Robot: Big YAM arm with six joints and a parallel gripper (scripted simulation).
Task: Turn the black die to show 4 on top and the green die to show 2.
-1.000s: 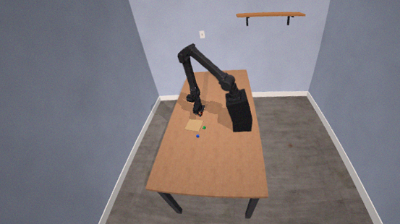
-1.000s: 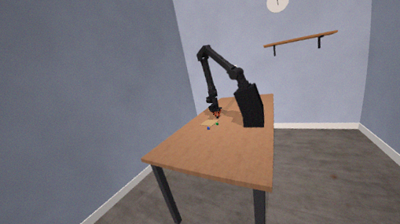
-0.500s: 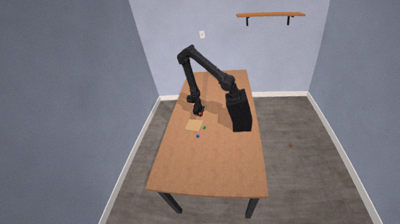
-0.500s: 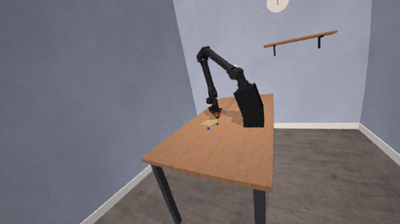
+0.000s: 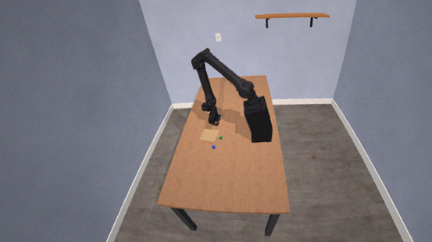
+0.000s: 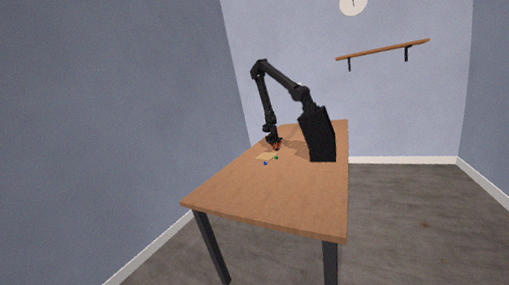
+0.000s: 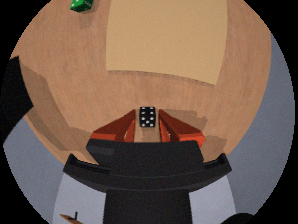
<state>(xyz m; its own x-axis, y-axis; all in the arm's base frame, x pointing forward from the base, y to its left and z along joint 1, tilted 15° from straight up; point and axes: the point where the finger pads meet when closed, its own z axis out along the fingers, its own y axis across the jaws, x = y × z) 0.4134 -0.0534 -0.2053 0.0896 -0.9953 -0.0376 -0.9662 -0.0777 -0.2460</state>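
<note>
Now: hand right at the black die. Also, from my hand: green die 150 mm to the left, 90 mm behind; then blue die 250 mm to the left, 60 mm behind; then tan mat 130 mm to the left, 20 mm ahead, 10 mm below.
</note>
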